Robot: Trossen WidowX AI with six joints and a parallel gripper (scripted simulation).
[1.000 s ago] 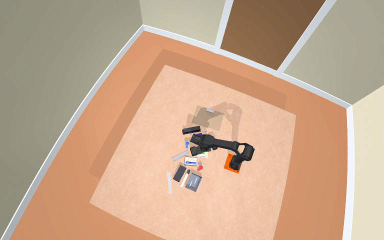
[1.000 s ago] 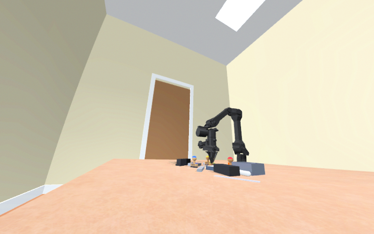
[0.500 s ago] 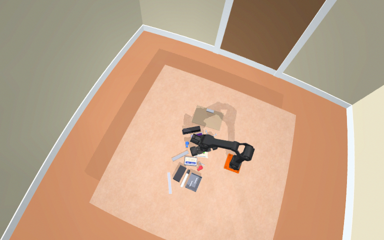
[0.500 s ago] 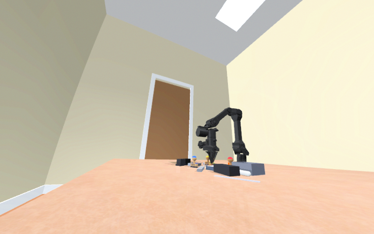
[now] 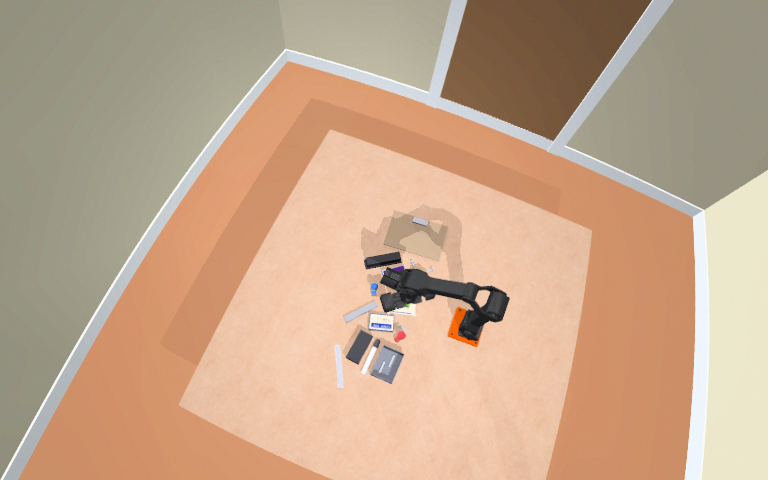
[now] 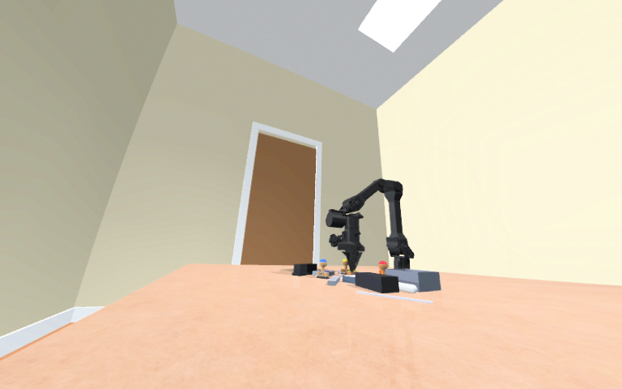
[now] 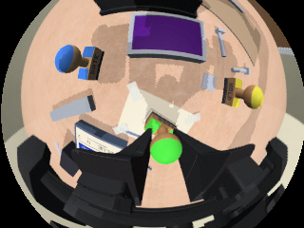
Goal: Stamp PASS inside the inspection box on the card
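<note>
Now: the green-knobbed stamp right at my gripper tip. Also, from my gripper tip: cream card: 3 cm below; then blue-white box: 10 cm to the left, 5 cm ahead, 1 cm below; then yellow-knobbed stamp: 11 cm to the right, 5 cm behind.
</note>
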